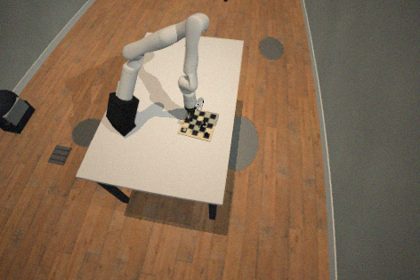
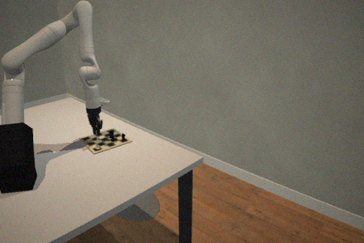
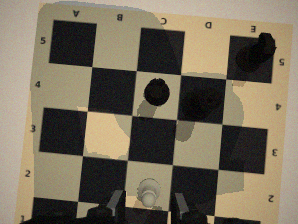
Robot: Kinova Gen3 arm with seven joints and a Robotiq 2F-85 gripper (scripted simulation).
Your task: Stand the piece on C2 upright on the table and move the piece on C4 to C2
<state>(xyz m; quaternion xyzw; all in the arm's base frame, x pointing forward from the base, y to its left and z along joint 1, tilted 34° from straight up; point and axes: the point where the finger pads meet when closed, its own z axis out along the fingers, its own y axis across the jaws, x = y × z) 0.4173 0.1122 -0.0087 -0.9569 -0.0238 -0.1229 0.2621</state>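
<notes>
My hand is 40 mm above the white pawn. From my hand the other things lie so: chessboard (60 mm below, 40 mm ahead); then white piece (70 mm to the right, 40 mm below, 30 mm behind); then dark chess piece (80 mm ahead, 30 mm to the right, 30 mm below).
</notes>
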